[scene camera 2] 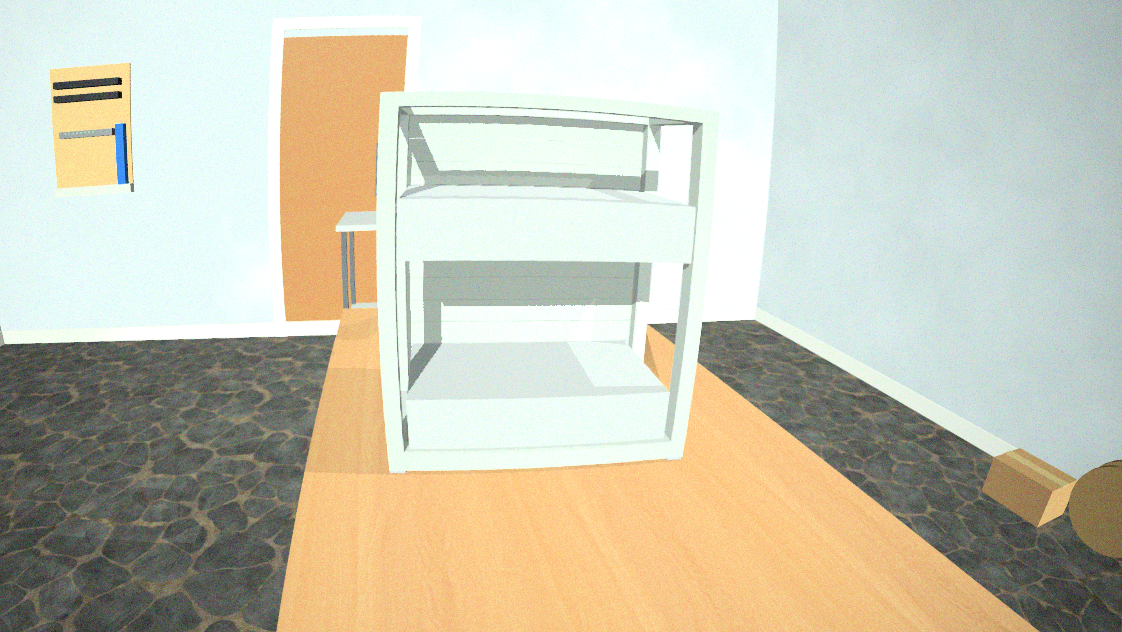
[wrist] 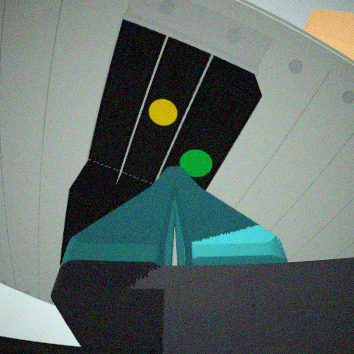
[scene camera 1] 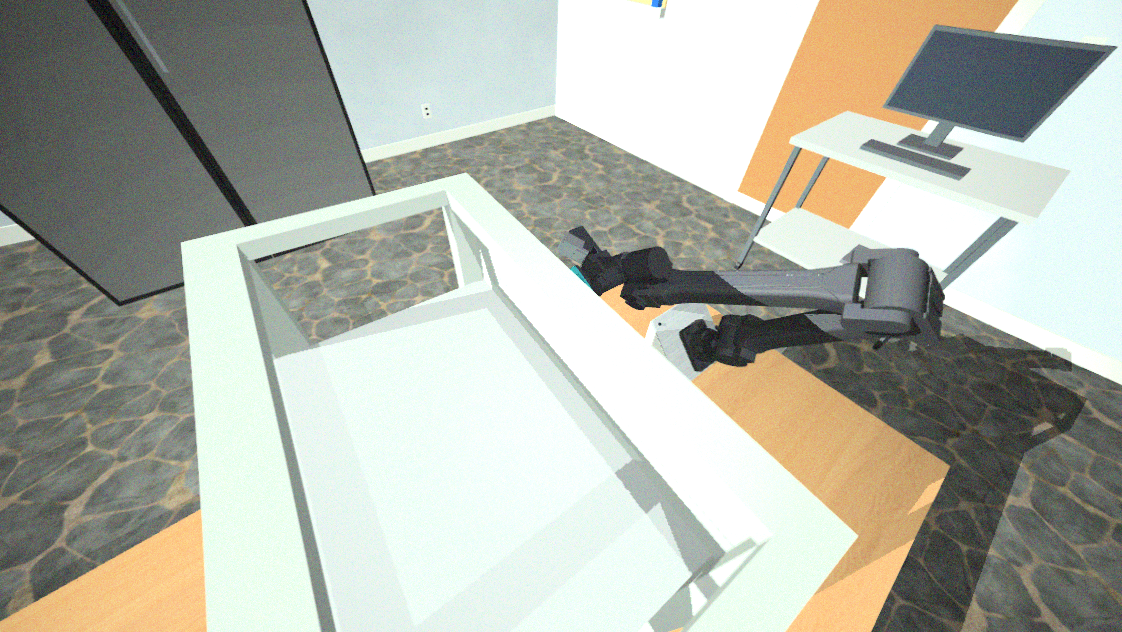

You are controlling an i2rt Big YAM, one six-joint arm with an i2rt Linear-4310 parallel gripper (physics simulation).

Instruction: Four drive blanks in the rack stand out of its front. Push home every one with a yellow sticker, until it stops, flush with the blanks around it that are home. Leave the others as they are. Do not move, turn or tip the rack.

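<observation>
Scene camera 1 shows a pale grey rack [scene camera 1: 513, 448]. Scene camera 2 shows the rack [scene camera 2: 513, 297] as well. In the wrist view I see the rack [wrist: 248, 105] and my gripper [wrist: 174, 177].
</observation>
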